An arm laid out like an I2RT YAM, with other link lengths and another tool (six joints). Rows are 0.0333 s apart.
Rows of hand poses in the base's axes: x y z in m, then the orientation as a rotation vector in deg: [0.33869 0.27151 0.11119 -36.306 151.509 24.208]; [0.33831 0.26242 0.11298 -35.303 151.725 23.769]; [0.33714 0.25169 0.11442 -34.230 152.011 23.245]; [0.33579 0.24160 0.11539 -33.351 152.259 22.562]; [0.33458 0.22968 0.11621 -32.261 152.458 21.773]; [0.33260 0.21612 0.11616 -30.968 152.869 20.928]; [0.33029 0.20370 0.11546 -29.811 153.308 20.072]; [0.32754 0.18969 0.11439 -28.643 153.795 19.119]
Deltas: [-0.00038 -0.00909 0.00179 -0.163 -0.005 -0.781]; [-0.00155 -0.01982 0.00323 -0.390 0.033 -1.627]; [-0.00290 -0.02991 0.00420 -0.745 0.011 -2.360]; [-0.00411 -0.04183 0.00502 -1.119 -0.092 -3.256]; [-0.00609 -0.05539 0.00497 -1.558 -0.012 -4.306]; [-0.00840 -0.06781 0.00427 -2.039 0.111 -5.261]; [-0.01115 -0.08182 0.00320 -2.598 0.266 -6.236]
